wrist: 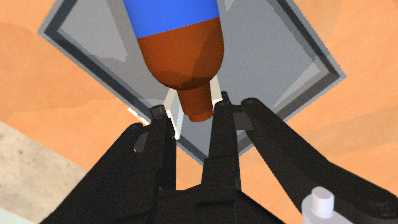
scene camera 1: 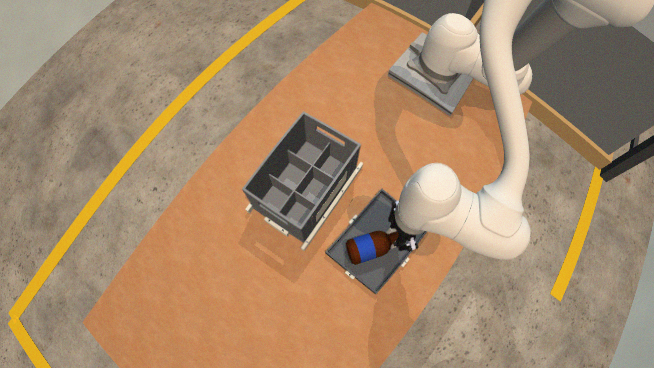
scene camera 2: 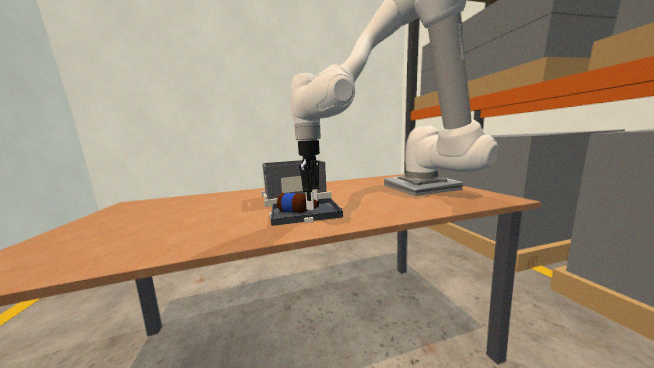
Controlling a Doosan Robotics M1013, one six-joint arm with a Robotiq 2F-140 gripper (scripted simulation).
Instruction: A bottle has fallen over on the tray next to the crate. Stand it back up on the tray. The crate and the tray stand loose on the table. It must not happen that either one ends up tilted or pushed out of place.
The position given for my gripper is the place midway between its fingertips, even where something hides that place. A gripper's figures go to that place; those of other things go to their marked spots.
My gripper (scene camera 2: 312, 207) is 0.83 m from the lens. A grey tray (scene camera 2: 328, 209) is 0.88 m from the lens. A grey crate (scene camera 2: 279, 177): 1.00 m from the lens. The marked spots on the grey crate and the grey tray are 0.27 m apart.
